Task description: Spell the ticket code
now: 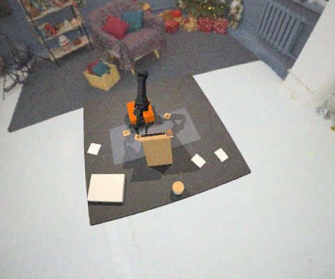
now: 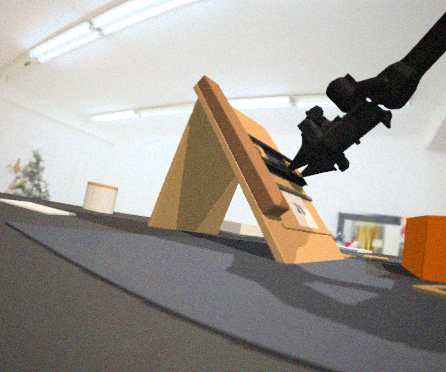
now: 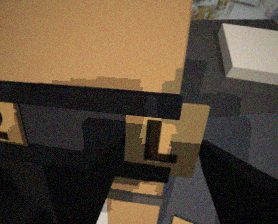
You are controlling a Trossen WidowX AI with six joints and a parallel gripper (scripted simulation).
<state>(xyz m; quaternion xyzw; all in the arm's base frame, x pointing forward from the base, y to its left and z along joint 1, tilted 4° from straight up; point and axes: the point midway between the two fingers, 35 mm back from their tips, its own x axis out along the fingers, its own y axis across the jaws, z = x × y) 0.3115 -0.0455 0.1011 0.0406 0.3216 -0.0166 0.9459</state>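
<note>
Now: the white ticket 9 cm to the left of my gripper tip, 8 cm below it and 6 cm behind it. Also, from my gripper tip: small cylinder: 42 cm ahead, 20 cm to the left, 13 cm below.
</note>
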